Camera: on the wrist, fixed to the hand. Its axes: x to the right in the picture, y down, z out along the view.
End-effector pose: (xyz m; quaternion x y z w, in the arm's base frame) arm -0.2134 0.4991 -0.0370 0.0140 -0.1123 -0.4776 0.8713
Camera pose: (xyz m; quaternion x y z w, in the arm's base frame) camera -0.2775 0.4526 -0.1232 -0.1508 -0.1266 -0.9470 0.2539
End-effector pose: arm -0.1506 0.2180 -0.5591 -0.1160 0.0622 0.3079 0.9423
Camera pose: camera -0.1087 0.1228 -0.6128 -0.2411 -0.2499 -0.4038 0.8464
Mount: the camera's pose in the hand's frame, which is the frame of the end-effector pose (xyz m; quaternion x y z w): -0.0101 -0.0898 -0.0744 -0.1808 -0.1671 -0.6851 0.6856
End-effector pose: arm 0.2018 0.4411 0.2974 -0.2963 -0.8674 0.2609 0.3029
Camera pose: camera 0.2269 0.3928 0.4010 0.3799 -0.8955 -0.1360 0.1879
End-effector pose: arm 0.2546 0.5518 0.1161 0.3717 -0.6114 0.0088 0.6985
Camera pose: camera 0.3570 0.5307 0.0635 0.5489 -0.2828 -0.6452 0.4500
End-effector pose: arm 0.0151 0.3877 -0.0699 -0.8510 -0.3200 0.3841 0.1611
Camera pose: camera 0.0286 0.4456 0.0309 -0.3291 -0.8987 0.2373 0.1663
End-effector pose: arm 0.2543 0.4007 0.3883 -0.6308 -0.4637 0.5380 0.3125
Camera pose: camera 0.3041 0.4328 0.4892 -0.0814 -0.8995 0.1763 0.3913
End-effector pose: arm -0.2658 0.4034 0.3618 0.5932 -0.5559 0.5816 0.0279
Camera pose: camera -0.2497 0.4945 0.4336 0.8797 -0.0845 0.1800 0.4319
